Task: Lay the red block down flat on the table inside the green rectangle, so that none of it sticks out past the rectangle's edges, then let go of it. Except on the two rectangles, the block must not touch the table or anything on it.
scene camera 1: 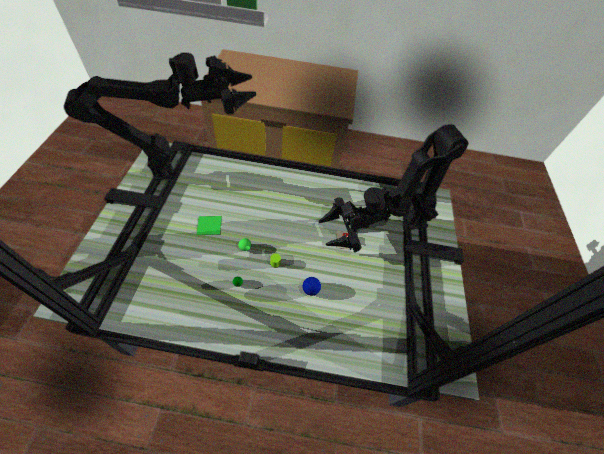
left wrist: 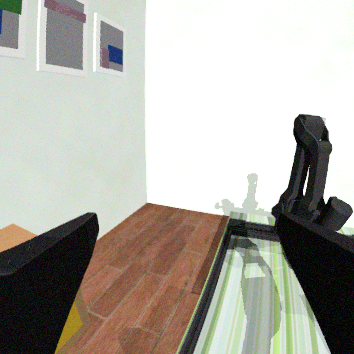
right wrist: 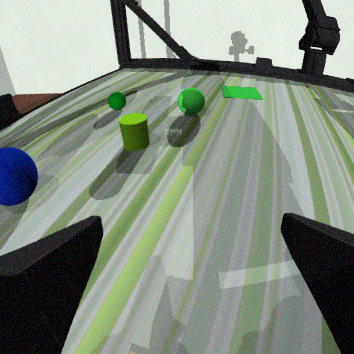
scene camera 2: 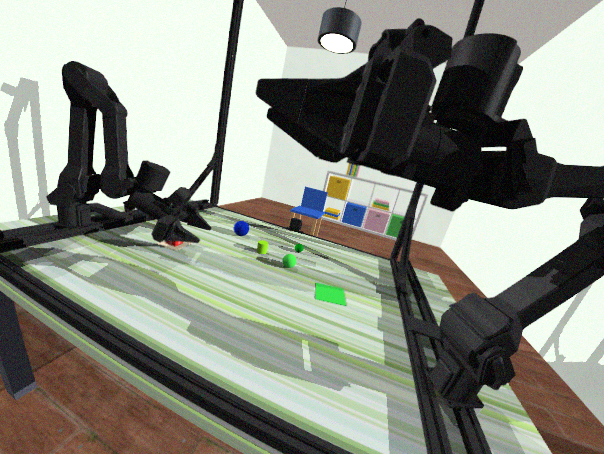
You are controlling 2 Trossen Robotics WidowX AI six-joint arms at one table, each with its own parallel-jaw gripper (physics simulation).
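Pixels of known places: left gripper, fingertip midpoint: [scene camera 1: 254, 84] [left wrist: 189, 222] [scene camera 2: 262, 102]; right gripper, fingertip midpoint: [scene camera 1: 322, 233] [right wrist: 194, 224] [scene camera 2: 205, 234]; left arm's base, link origin: [scene camera 1: 162, 172] [right wrist: 310, 72] [scene camera 2: 451, 387]; right arm's base, link origin: [scene camera 1: 416, 220] [scene camera 2: 74, 223].
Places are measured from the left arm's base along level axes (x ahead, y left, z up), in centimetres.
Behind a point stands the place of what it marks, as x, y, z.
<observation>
The red block [scene camera 1: 345, 234] [scene camera 2: 176, 243] @[58.1, -37.7, -1.0] is mostly hidden by my right gripper in both scene views; it sits at a pale pinkish rectangle, whose edge [right wrist: 142, 350] @[55.0, -41.0, -1.9] shows at the bottom of the right wrist view. The flat green rectangle [scene camera 1: 209, 225] @[14.9, -25.4, -1.8] [scene camera 2: 330, 294] @[14.8, -24.8, -1.8] [right wrist: 242, 93] @[16.2, -25.2, -1.8] lies bare on the table, far from the block. My right gripper [scene camera 1: 325, 232] @[50.3, -38.1, 3.0] [scene camera 2: 203, 234] @[50.3, -38.1, 3.0] [right wrist: 194, 224] @[50.3, -38.1, 3.0] is open and empty, low over the table, its tips past the block on the side toward the green rectangle. My left gripper [scene camera 1: 252, 85] @[35.0, 0.0, 32.4] [scene camera 2: 264, 101] @[35.0, 0.0, 32.4] [left wrist: 189, 222] @[35.0, 0.0, 32.4] is open and empty, high above the table's edge.
Between block and green rectangle stand a lime cylinder [scene camera 1: 275, 261] @[33.8, -44.7, 1.4] [scene camera 2: 262, 247] @[34.0, -41.9, 0.4] [right wrist: 134, 132] @[35.6, -43.2, 0.4] and a bright green ball [scene camera 1: 244, 244] @[25.3, -37.2, 1.8] [scene camera 2: 289, 260] @[25.7, -34.5, 1.1] [right wrist: 191, 101] @[27.5, -36.3, 0.7]. A dark green ball [scene camera 1: 238, 281] @[22.0, -49.0, 0.9] [scene camera 2: 299, 248] @[21.8, -47.0, 0.0] [right wrist: 117, 101] @[23.2, -47.9, -0.1] and a larger blue ball [scene camera 1: 311, 286] @[42.3, -55.7, 3.2] [scene camera 2: 241, 228] @[42.6, -52.0, 1.7] [right wrist: 12, 176] @[44.4, -52.5, 1.8] lie nearer the front in scene camera 1.
</observation>
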